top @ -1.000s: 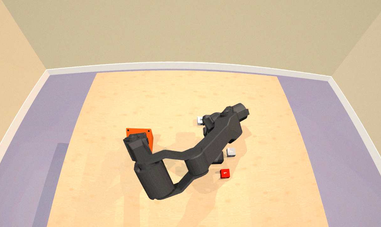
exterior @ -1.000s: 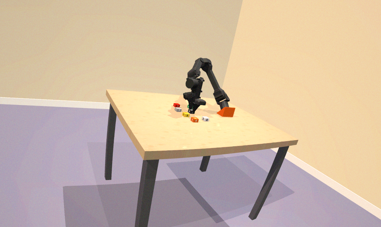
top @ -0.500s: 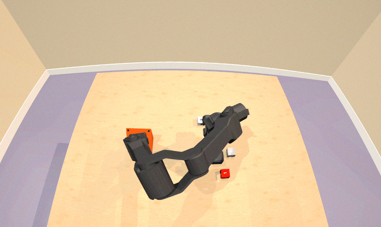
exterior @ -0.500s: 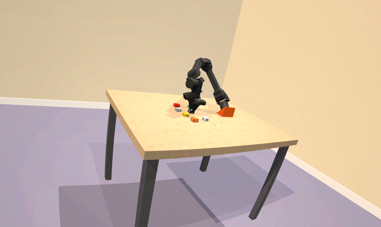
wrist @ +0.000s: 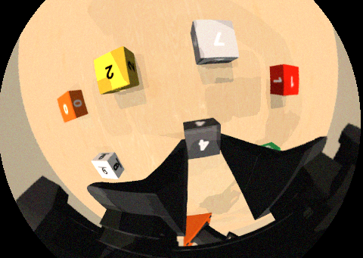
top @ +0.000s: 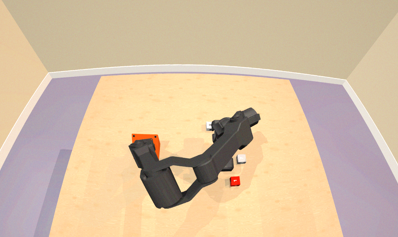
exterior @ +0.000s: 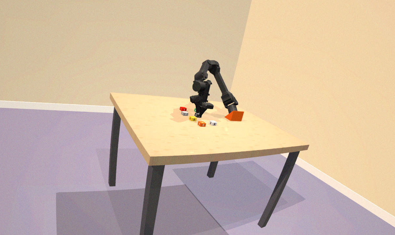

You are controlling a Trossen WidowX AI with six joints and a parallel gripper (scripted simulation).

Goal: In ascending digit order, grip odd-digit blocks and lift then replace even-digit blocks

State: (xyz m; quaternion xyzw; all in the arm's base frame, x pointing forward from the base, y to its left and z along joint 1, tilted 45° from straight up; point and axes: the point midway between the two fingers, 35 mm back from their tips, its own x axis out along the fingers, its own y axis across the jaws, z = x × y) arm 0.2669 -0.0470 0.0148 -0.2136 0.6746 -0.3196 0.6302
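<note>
Now: the grey block 80 mm ahead of my gripper tip and 30 mm to the right of it. From my gripper tip the other things lie so: dark block right at my gripper tip; then green block 90 mm to the right, 60 mm behind; then yellow block 90 mm ahead, 60 mm to the left.
</note>
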